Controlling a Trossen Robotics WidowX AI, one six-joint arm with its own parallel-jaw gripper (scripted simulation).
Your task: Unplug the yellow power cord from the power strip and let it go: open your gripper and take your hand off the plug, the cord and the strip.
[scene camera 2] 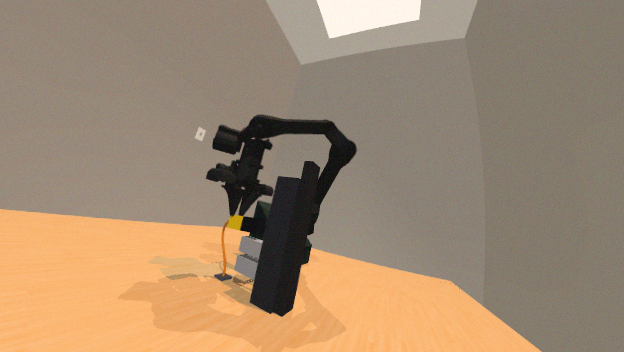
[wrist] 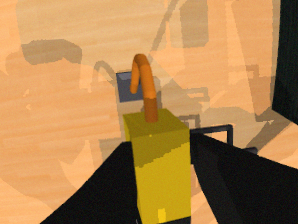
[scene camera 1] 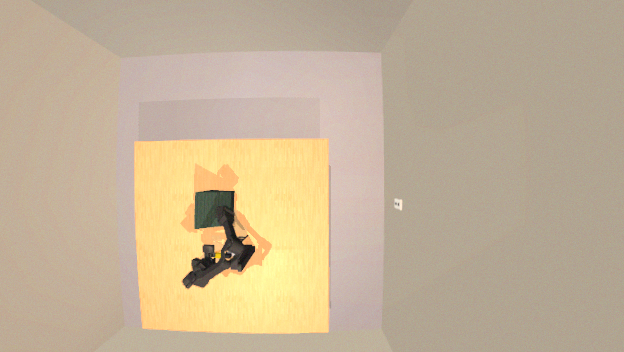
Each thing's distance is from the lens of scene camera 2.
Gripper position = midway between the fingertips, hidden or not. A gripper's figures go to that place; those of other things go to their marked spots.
my gripper (scene camera 2: 236, 216): 48 cm
black power strip (scene camera 2: 279, 241): 35 cm
